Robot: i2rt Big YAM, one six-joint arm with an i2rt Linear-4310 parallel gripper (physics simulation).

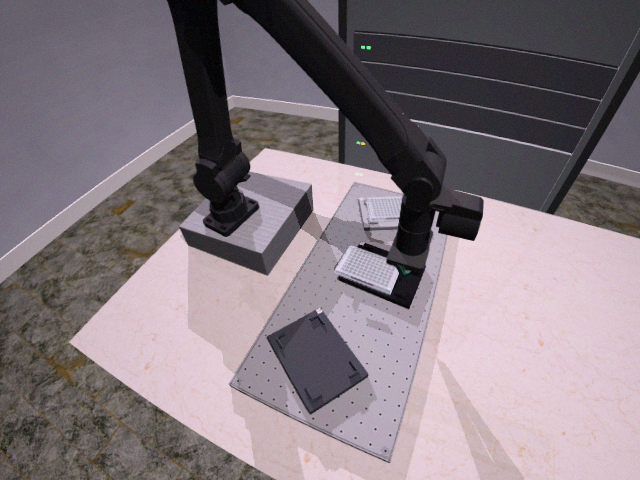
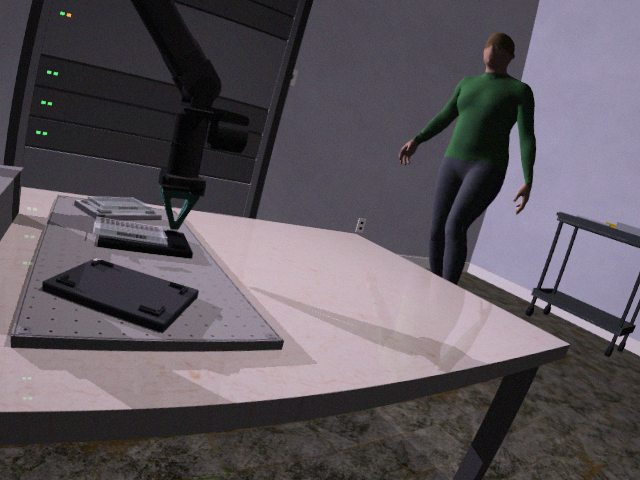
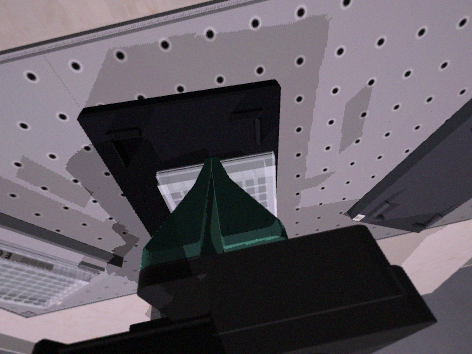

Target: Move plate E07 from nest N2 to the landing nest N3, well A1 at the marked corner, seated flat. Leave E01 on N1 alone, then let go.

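Plate E07 is a clear well plate. It lies on the black nest N2, shifted to one end, so the nest's other end is bare. My gripper is shut with nothing between its green fingers. Its tip points down at the plate's end, over the bare part of N2. The landing nest N3 is dark grey and bare, with a small white mark at one corner. Plate E01 sits on N1 at the far end.
All nests stand on a grey perforated board on a pale table. The arm's grey base block is left of it. A dark rack stands behind. A person in green and a cart stand off to the side.
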